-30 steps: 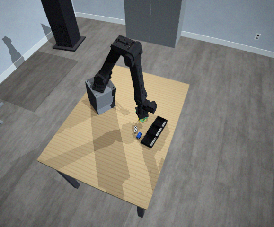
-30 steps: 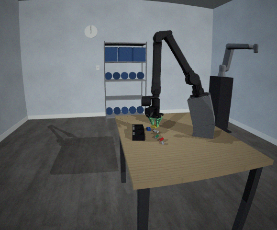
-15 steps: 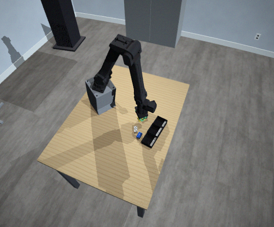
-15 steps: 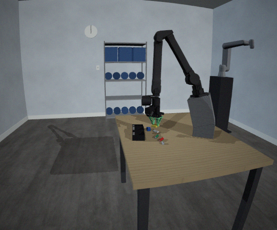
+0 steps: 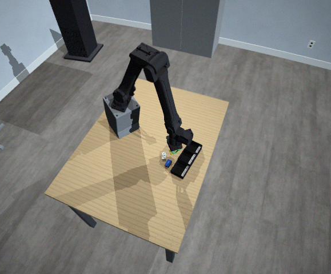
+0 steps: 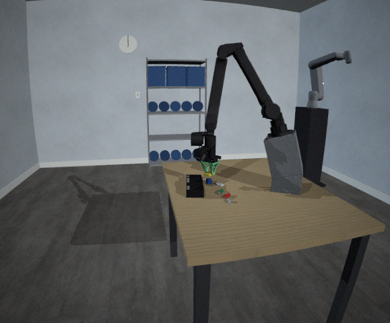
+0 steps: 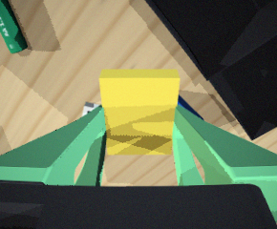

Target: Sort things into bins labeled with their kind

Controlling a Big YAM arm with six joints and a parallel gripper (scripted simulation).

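My hand is 210 mm to the right of the grey-white piece, 70 mm above it and 20 mm past it. Also, from my hand: yellow block (10 mm below); then blue block (70 mm to the right, 70 mm below, 20 mm behind); then white domino (70 mm below, 60 mm behind, 10 mm to the right).
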